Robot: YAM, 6 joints.
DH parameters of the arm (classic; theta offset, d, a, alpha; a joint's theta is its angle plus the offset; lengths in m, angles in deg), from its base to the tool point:
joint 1: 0 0.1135 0.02 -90
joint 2: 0 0 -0.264 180
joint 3: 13.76 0 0.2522 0
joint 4: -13.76 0 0.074 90
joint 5: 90 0 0 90
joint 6: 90 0.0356 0 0
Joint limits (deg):
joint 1: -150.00..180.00
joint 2: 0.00..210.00
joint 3: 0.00..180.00
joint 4: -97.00..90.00
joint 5: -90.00..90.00
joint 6: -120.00..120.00
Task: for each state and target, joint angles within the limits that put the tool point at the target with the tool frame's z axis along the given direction. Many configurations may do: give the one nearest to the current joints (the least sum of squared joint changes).
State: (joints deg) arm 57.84 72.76 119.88 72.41 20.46 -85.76
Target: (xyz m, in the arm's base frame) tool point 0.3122 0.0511 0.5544 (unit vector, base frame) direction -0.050 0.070 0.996
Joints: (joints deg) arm 8.80 103.04 106.42 88.85 -4.41 -85.76
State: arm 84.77 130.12 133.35 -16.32 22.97 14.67
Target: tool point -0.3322 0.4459 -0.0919 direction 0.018 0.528 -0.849
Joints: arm 127.93 179.07 138.77 -24.18 19.80 14.67
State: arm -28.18 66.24 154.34 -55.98 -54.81 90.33
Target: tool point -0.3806 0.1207 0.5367 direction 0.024 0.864 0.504
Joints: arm -13.27 47.50 179.82 -23.18 -57.78 90.33
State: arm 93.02 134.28 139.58 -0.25 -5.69 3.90
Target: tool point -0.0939 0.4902 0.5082 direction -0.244 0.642 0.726
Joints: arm 100.33 135.49 152.66 29.91 -7.18 3.90
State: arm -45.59 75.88 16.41 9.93 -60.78 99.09
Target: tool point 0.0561 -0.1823 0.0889 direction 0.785 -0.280 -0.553
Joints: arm -80.72 82.83 13.89 15.02 -46.84 99.09
